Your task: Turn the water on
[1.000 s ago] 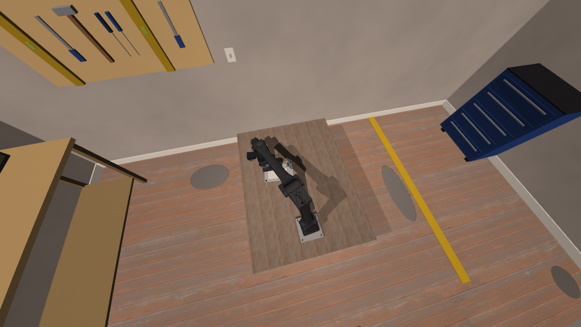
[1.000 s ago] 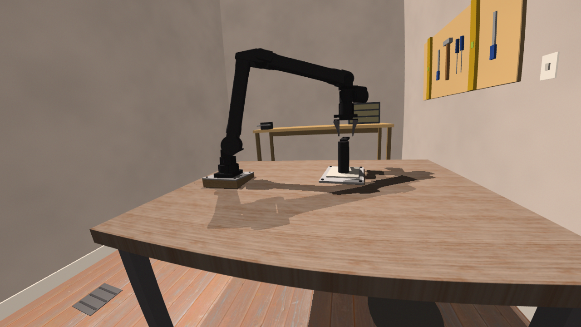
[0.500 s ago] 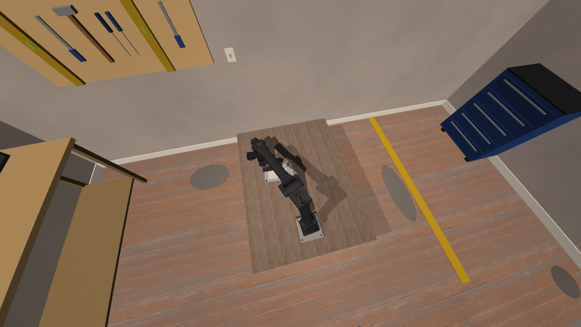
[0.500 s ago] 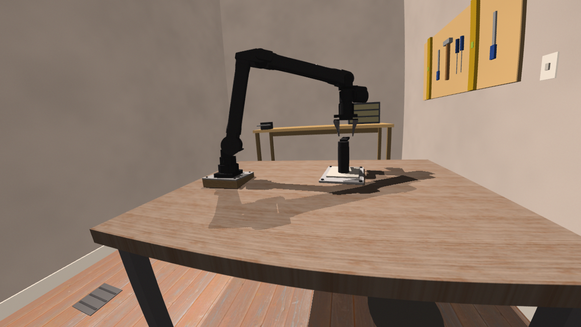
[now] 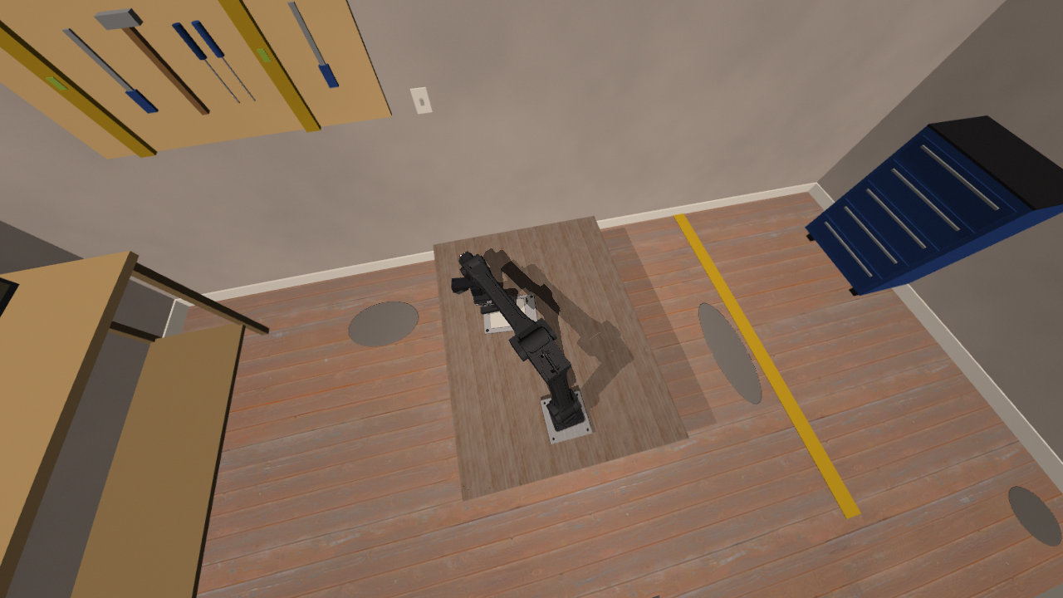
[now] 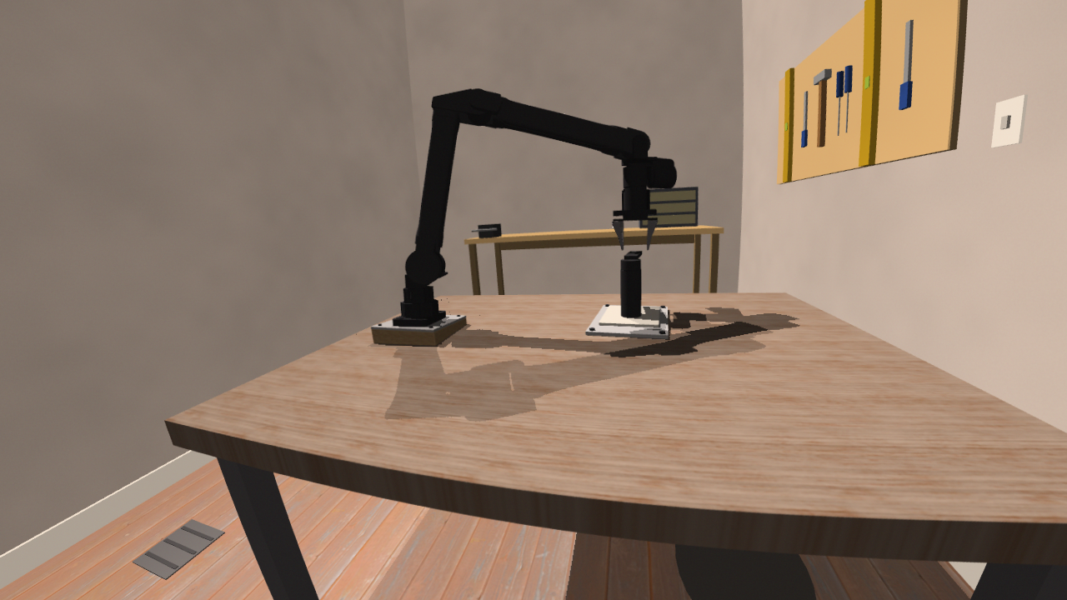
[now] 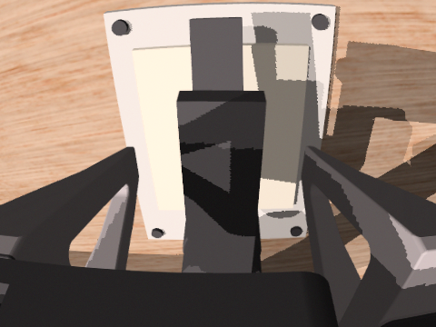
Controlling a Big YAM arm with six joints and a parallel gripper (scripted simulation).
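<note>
The lever lies 1 cm behind my hand, 4 cm to the right of it and 2 cm below it. Round my hand: tap (2 cm behind, 6 cm to the right, 7 cm below).
</note>
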